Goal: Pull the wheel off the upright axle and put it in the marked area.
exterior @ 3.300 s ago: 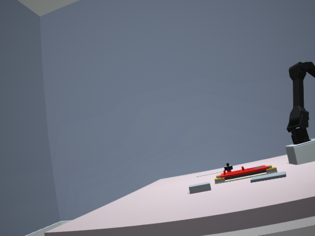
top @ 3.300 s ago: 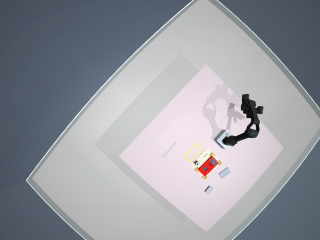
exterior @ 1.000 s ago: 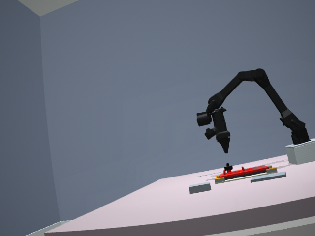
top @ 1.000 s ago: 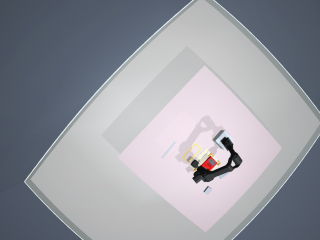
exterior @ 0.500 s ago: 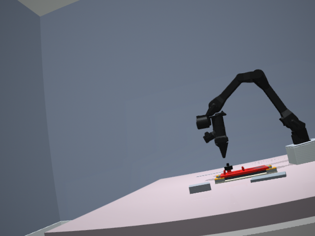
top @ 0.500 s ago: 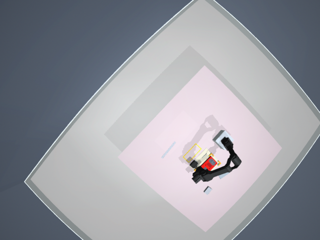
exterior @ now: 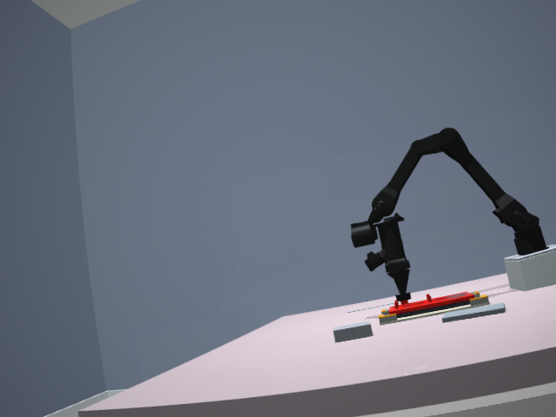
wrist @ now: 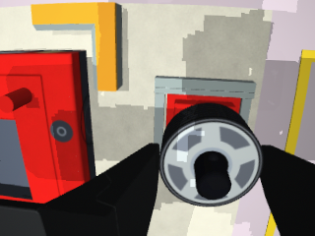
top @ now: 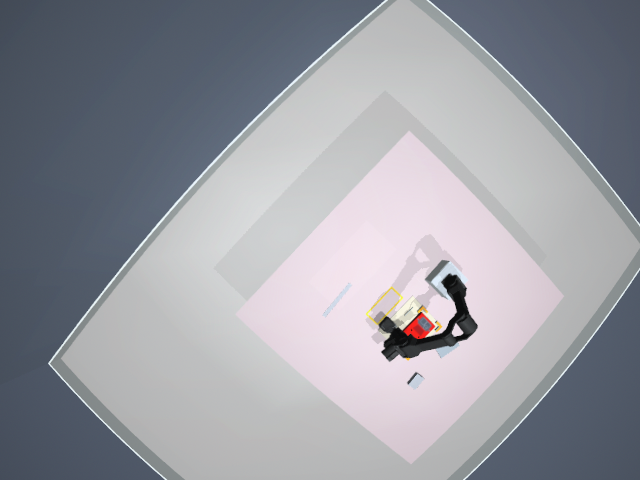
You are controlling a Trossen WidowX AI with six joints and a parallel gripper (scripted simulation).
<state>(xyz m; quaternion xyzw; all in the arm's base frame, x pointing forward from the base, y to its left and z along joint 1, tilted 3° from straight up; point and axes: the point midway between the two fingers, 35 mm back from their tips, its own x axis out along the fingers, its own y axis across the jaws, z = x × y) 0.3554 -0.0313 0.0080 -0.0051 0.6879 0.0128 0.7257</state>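
Now: gripper tip right at the wheel. From my gripper tip the other things lie so: thin grey strip 290 mm to the right, 90 mm ahead, 40 mm below; then upright axle right at my gripper tip.
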